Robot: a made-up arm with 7 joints. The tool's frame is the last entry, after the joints.
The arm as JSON. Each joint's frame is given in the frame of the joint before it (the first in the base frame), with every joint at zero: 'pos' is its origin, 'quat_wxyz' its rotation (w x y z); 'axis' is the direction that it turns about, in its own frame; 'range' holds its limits. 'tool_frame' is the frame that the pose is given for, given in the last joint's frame.
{
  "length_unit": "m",
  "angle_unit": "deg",
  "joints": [
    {
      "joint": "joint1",
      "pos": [
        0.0,
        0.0,
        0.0
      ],
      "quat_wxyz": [
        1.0,
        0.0,
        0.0,
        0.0
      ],
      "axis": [
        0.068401,
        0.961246,
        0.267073
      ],
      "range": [
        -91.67,
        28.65
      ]
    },
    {
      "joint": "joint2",
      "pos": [
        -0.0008,
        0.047,
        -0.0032
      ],
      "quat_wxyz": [
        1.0,
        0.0,
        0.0,
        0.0
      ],
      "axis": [
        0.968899,
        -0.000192,
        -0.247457
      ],
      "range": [
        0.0,
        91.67
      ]
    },
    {
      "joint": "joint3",
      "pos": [
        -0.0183,
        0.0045,
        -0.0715
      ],
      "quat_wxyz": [
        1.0,
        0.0,
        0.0,
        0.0
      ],
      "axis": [
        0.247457,
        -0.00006,
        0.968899
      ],
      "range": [
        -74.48,
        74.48
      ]
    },
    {
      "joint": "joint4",
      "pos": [
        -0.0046,
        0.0,
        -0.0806
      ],
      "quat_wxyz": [
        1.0,
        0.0,
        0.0,
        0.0
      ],
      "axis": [
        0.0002,
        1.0,
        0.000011
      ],
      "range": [
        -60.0,
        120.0
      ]
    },
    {
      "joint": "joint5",
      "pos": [
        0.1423,
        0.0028,
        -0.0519
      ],
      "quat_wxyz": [
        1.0,
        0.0,
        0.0,
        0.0
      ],
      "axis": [
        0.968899,
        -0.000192,
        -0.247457
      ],
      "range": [
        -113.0,
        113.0
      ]
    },
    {
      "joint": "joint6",
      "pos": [
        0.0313,
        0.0,
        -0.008
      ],
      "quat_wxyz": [
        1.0,
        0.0,
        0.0,
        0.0
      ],
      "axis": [
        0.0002,
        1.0,
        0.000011
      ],
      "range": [
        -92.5,
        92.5
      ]
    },
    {
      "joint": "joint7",
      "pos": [
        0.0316,
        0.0,
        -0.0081
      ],
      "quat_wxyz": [
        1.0,
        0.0,
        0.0,
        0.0
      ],
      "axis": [
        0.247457,
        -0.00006,
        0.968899
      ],
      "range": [
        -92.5,
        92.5
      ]
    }
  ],
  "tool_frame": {
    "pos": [
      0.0,
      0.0,
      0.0
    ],
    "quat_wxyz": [
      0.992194,
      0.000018,
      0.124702,
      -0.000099
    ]
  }
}
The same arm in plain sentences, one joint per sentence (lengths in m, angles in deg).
The arm has seven revolute joints in a row. What follows holds with every joint at zero, and every direction is one of the base frame's. Joint 1 sits at the same point as the base frame's origin and turns about the direction (0.068403, 0.961235, 0.26711), from -91.67 to 28.65 deg. Joint 2 sits 0.0008 m along -x and 0.047 m along +y and 0.0032 m along -z from joint 1 and turns about the direction (0.968889, -0.0002, -0.247497), from 0 to 91.67 deg. Joint 3 sits 0.0183 m along -x and 0.0045 m along +y and 0.0715 m along -z from joint 2 and turns about the direction (0.247497, -0.0001, 0.968889), from -74.48 to 74.48 deg. Joint 4 sits 0.0046 m along -x and 0.0806 m along -z from joint 3 and turns about the direction (0.0002, 1, 0), from -60 to 120 deg. Joint 5 sits 0.1423 m along +x and 0.0028 m along +y and 0.0519 m along -z from joint 4 and turns about the direction (0.968889, -0.0002, -0.247497), from -113 to 113 deg. Joint 6 sits 0.0313 m along +x and 0.008 m along -z from joint 5 and turns about the direction (0.0002, 1, 0), from -92.5 to 92.5 deg. Joint 7 sits 0.0316 m along +x and 0.0081 m along -z from joint 6 and turns about the direction (0.247497, -0.0001, 0.968889), from -92.5 to 92.5 deg. The tool frame, which is the frame that the pose is given for, sits at the same point as joint 7; its axes are the base frame's turned by roll 0, pitch 14.33 and yaw -0.01 deg (as in URDF: about the fixed x, then y, then z).
